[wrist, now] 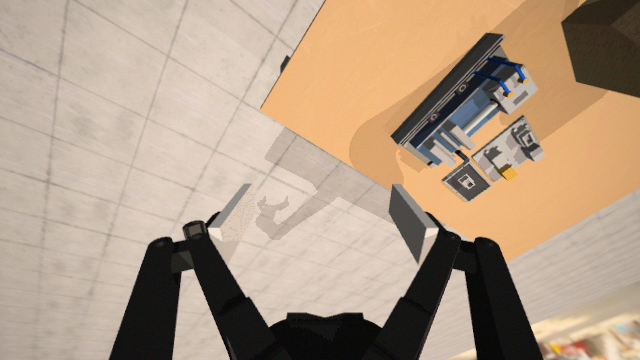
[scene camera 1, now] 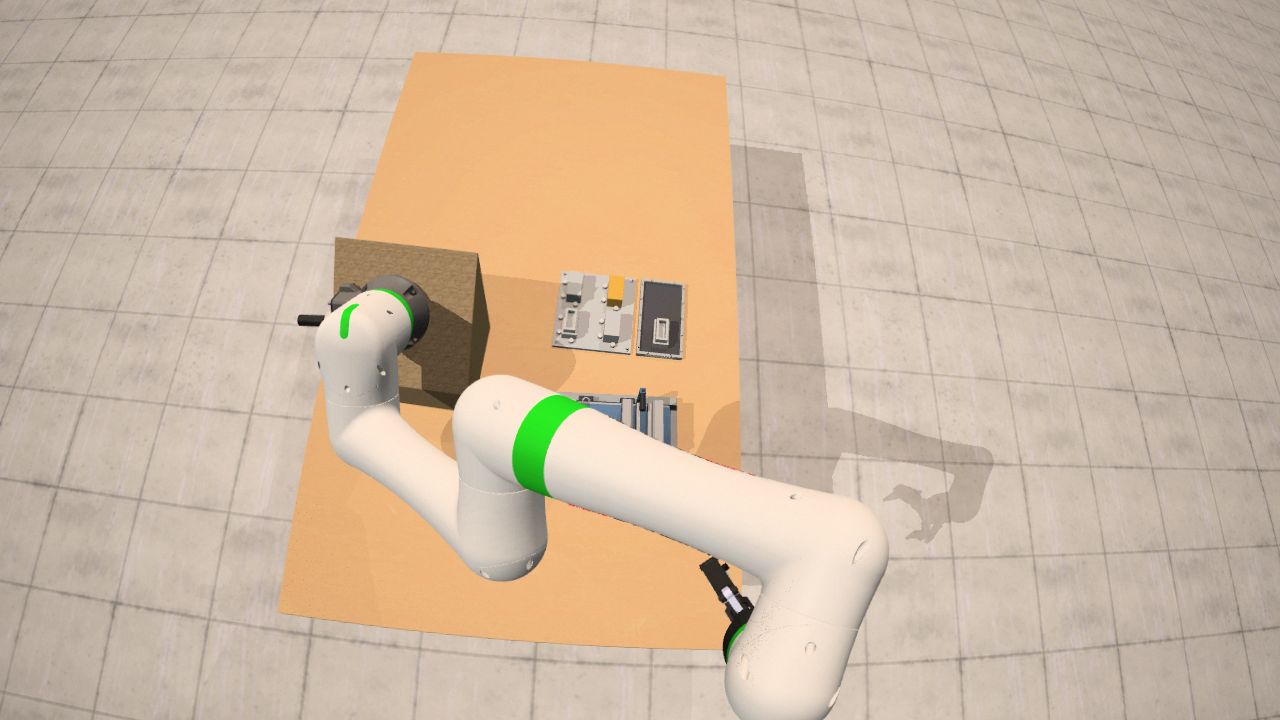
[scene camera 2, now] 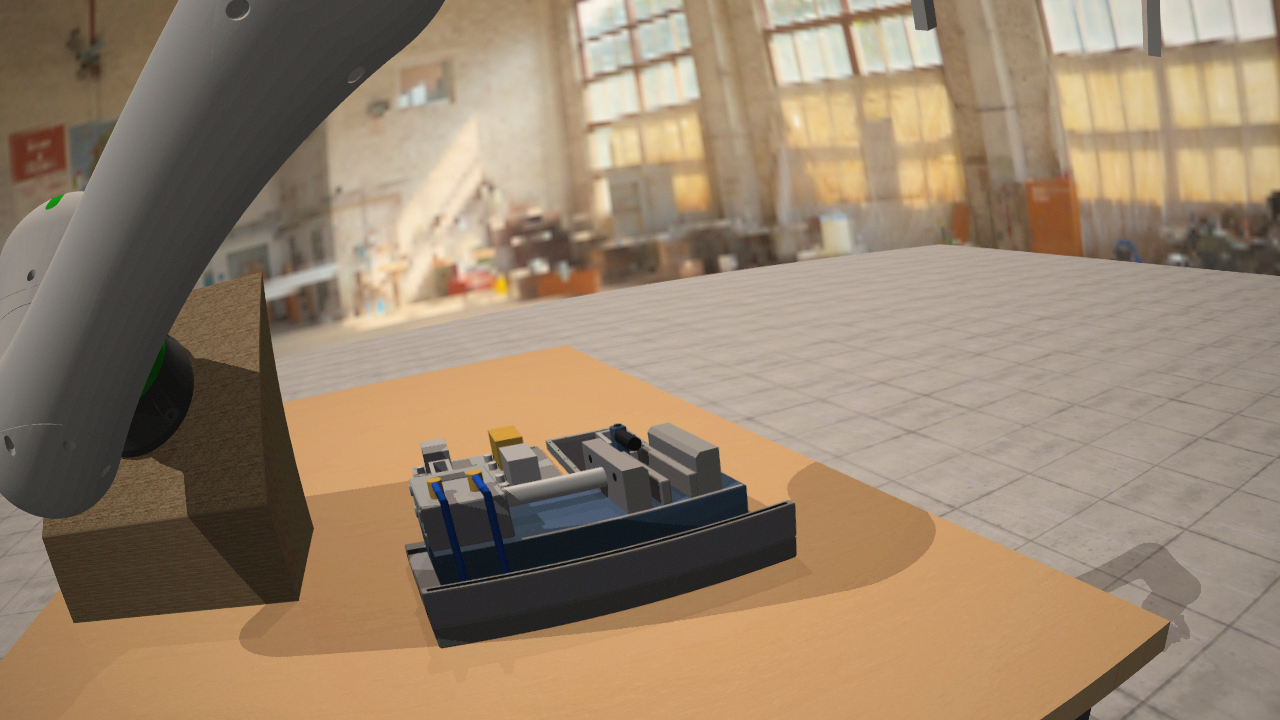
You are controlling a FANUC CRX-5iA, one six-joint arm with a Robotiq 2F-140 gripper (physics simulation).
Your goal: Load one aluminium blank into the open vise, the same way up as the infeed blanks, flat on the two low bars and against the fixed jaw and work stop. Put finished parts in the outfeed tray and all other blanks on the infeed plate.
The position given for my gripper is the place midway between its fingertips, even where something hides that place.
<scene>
My gripper (scene camera 1: 742,610) is open, holding nothing. Also in view: a brass blank (scene camera 2: 505,436) and a dark outfeed tray (scene camera 1: 661,299).
My gripper is seen too in the wrist view (wrist: 322,198). The dark outfeed tray also shows in the wrist view (wrist: 481,184) and in scene camera 2 (scene camera 2: 570,447).
</scene>
